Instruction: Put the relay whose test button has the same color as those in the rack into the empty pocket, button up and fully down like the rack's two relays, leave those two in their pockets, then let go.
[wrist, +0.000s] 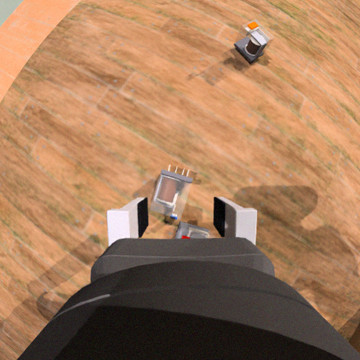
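A clear relay with a blue test button (170, 193) lies on its side in the middle of the wrist view, its metal pins pointing up the picture and its blue button toward the gripper. A relay with a red test button (193, 232) shows partly just below it, cut off by the gripper body. A relay with an orange test button (253, 42) stands at the upper right on its dark base. My gripper (180, 211) is open and empty, its fingers apart, above the table, with the blue-button relay showing ahead of and partly between the fingertips. The rack and its two relays do not show.
The wood-patterned round table top (125, 130) fills most of the view. Its curved, lighter orange edge (30, 45) runs across the upper left, with a grey-green floor beyond it. Shadows lie on the table to the right and left of the gripper.
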